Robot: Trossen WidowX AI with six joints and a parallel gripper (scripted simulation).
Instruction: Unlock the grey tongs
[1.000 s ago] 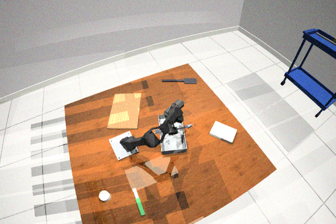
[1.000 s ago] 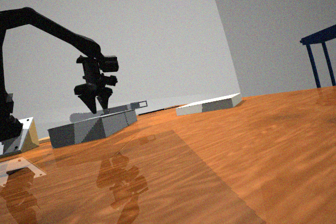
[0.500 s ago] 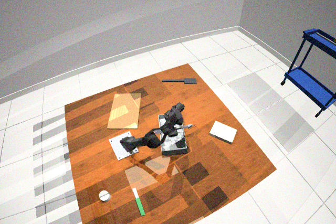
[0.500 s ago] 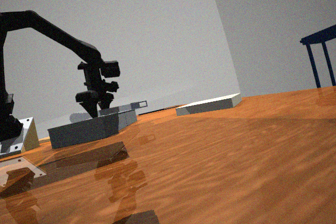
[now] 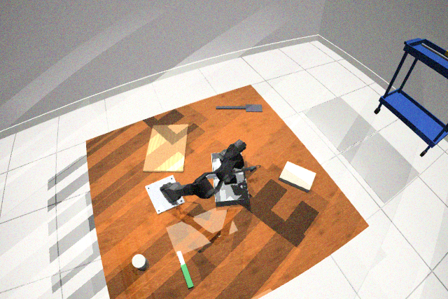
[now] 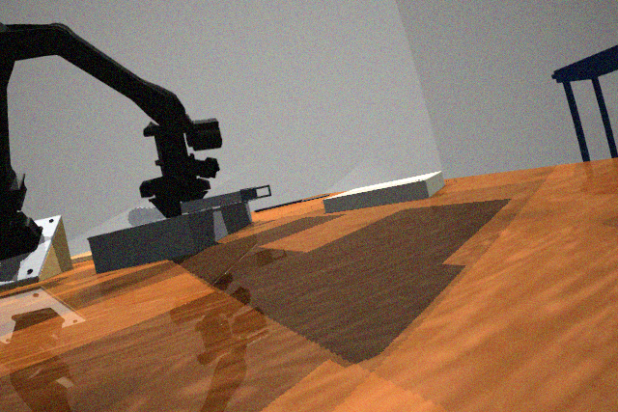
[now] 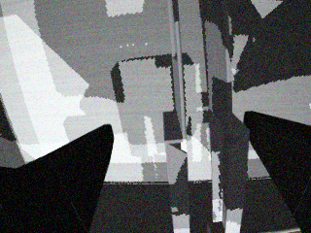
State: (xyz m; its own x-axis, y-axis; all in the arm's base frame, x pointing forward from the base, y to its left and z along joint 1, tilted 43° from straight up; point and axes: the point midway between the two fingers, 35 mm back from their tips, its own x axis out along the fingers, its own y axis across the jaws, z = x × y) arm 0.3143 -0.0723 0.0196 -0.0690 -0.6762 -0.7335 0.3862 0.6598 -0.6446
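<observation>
Right now my gripper tip is 1 cm to the left of the roasting tin. From my gripper tip the other things lie so: wooden board 19 cm behind, 39 cm to the left, 2 cm below; dark spatula 39 cm ahead, 42 cm to the left, 3 cm below; white block 32 cm ahead, 22 cm to the right, 2 cm below.
</observation>
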